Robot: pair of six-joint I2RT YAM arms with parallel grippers.
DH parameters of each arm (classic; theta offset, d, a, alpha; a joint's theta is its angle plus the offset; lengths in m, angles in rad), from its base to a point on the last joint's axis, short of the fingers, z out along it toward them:
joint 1: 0 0.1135 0.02 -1.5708
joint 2: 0 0 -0.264 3.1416
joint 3: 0.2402 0 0.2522 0
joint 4: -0.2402 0 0.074 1.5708
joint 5: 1.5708 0 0 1.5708
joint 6: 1.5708 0.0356 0 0
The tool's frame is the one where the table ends.
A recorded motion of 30 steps. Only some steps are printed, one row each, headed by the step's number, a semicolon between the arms.
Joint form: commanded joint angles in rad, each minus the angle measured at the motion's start. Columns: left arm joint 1, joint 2, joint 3, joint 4, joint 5, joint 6; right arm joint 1, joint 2, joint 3, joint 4, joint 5, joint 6.
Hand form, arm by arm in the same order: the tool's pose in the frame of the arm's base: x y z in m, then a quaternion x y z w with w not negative. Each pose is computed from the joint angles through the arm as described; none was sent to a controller.
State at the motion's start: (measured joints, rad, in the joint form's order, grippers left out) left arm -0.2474 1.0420 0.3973 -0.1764 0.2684 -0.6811; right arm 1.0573 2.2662 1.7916 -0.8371 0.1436 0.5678
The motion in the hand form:
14: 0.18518 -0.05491 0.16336 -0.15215 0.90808 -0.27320 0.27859; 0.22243 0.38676 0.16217 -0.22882 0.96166 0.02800 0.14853
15: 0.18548 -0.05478 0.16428 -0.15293 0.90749 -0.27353 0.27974; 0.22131 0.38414 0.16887 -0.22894 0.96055 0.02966 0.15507
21: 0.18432 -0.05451 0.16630 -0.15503 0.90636 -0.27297 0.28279; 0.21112 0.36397 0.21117 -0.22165 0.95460 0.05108 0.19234
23: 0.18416 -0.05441 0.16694 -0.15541 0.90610 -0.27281 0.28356; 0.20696 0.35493 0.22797 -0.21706 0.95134 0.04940 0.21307
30: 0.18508 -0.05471 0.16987 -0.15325 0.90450 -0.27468 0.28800; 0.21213 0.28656 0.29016 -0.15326 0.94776 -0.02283 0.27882
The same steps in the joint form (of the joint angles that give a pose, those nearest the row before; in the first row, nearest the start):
14: 0.0069 -0.0035 -0.0048 0.0184 -0.0061 0.0023; 0.0059 -0.0700 -0.0741 -0.0094 0.0366 0.0059
15: 0.0079 -0.0051 -0.0023 0.0170 -0.0066 0.0012; 0.0058 -0.0921 -0.0842 -0.0096 0.0437 0.0030
21: 0.0068 -0.0189 -0.0011 0.0078 -0.0126 -0.0033; 0.0058 -0.2452 -0.1601 -0.0027 0.0703 0.0020
23: 0.0068 -0.0219 0.0000 0.0050 -0.0137 -0.0038; 0.0068 -0.3026 -0.1803 -0.0127 0.1041 0.0013
30: 0.0066 -0.0258 0.0075 0.0038 -0.0131 -0.0018; -0.0818 -0.5233 -0.2279 -0.1761 0.2895 0.0028

